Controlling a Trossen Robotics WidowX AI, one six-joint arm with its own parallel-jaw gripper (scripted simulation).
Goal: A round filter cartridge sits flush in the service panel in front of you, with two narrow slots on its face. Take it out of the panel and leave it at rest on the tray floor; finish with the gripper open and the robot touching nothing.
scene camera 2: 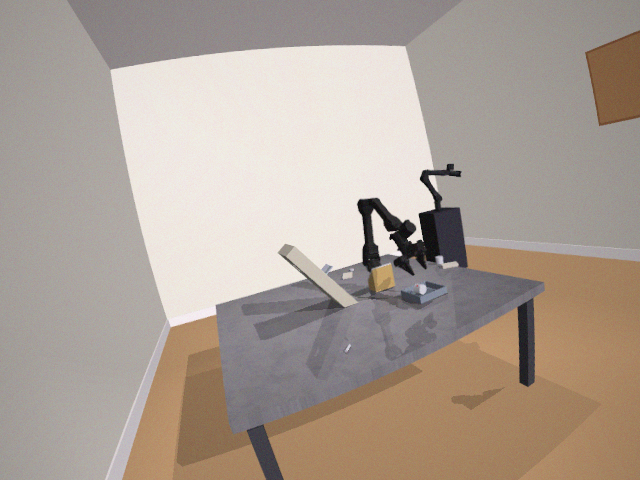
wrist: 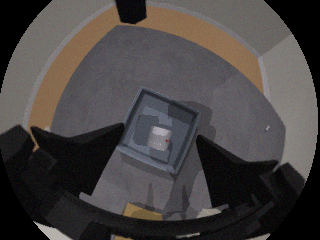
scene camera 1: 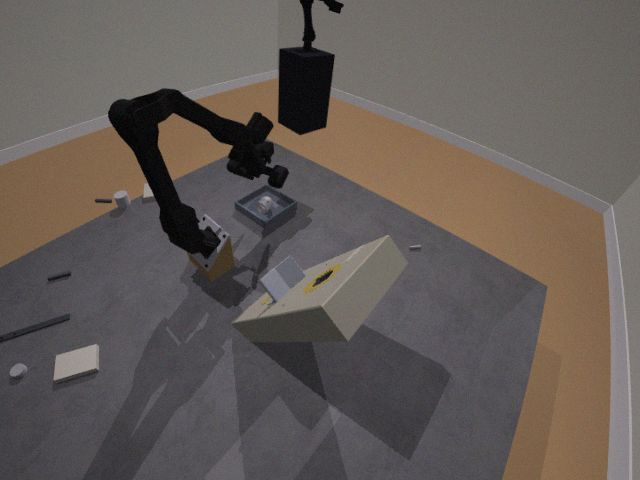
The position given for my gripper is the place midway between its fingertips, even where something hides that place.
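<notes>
There's a blue-grey tray (scene camera 1: 282, 204) that I can see, and there's my gripper (scene camera 1: 265, 182), which is open with nothing in it. The wrist view has my gripper (wrist: 161, 132) as well.
</notes>
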